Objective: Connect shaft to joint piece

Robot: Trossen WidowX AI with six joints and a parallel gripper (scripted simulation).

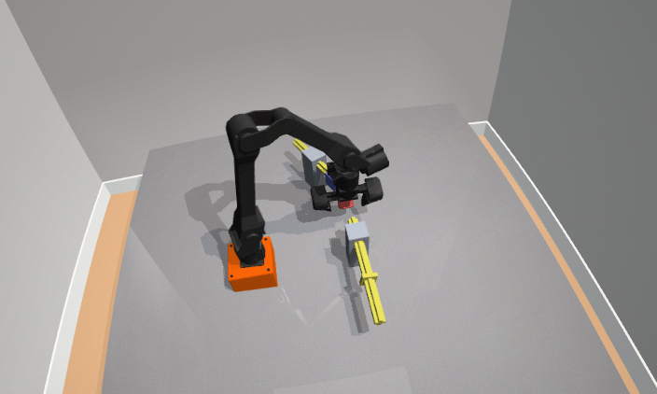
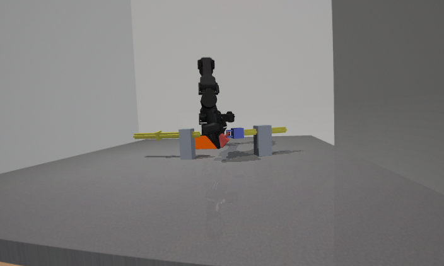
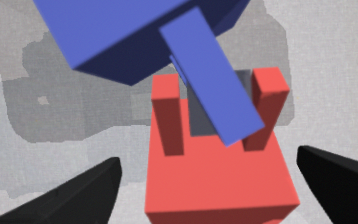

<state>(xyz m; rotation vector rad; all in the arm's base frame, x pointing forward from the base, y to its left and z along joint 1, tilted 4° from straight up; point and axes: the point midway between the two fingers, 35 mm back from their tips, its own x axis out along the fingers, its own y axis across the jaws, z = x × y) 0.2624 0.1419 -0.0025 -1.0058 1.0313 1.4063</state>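
Right now my gripper tip is 30 mm below the red square joint piece and 10 mm to the right of it.
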